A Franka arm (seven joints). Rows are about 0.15 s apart.
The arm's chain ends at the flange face. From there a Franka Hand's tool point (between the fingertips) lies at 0.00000 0.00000 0.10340 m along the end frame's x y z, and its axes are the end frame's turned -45 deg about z.
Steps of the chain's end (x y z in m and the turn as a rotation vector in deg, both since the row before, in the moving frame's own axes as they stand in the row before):
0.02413, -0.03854, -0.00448, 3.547, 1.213, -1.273
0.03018, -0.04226, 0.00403, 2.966, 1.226, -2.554
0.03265, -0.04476, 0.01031, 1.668, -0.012, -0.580
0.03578, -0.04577, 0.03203, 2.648, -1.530, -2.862
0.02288, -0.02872, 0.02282, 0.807, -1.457, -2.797
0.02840, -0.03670, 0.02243, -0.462, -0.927, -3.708
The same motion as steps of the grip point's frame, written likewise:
0.05035, -0.01323, -0.00470, 1.650, 3.366, -1.273
0.05652, -0.01088, 0.00387, 1.230, 2.964, -2.554
0.05684, -0.01072, 0.01027, 1.188, 1.171, -0.580
0.05896, -0.01243, 0.03188, 2.954, 0.791, -2.862
0.03559, -0.00700, 0.02278, 1.601, -0.460, -2.797
0.04424, -0.00640, 0.02241, 0.329, -0.982, -3.708

